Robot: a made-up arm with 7 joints.
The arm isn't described. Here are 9 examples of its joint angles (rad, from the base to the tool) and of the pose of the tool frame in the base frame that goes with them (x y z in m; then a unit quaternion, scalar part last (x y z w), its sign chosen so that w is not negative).
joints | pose
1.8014 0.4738 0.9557 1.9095 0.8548 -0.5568 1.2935 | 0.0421 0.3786 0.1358 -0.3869 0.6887 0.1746 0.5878
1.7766 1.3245 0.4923 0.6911 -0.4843 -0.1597 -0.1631 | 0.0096 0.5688 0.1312 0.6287 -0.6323 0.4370 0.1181
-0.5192 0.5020 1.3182 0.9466 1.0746 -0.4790 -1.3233 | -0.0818 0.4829 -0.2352 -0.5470 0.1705 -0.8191 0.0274
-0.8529 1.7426 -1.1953 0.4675 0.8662 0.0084 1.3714 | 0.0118 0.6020 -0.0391 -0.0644 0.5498 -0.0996 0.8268
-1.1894 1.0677 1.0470 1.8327 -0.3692 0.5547 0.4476 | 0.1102 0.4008 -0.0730 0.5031 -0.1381 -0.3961 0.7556
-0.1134 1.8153 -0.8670 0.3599 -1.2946 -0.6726 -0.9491 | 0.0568 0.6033 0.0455 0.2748 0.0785 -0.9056 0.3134
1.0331 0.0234 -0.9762 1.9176 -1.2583 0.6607 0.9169 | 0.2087 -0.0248 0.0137 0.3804 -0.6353 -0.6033 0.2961
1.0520 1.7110 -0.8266 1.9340 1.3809 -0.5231 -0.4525 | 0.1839 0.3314 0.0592 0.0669 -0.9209 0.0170 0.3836
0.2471 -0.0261 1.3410 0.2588 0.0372 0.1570 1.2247 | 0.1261 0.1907 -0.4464 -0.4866 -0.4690 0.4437 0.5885
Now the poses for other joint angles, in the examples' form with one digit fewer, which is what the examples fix.
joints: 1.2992 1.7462 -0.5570 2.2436 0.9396 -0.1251 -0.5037
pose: 0.111 0.266 0.124 0.250 -0.931 -0.188 0.188
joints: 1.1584 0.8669 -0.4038 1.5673 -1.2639 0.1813 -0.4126
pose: 0.290 0.277 0.099 -0.832 0.515 0.193 0.070
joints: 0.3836 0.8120 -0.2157 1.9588 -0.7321 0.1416 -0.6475
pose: 0.242 0.232 -0.056 0.586 -0.779 -0.193 0.112
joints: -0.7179 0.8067 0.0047 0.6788 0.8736 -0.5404 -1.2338
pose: -0.084 0.450 -0.312 0.762 -0.246 0.274 0.532
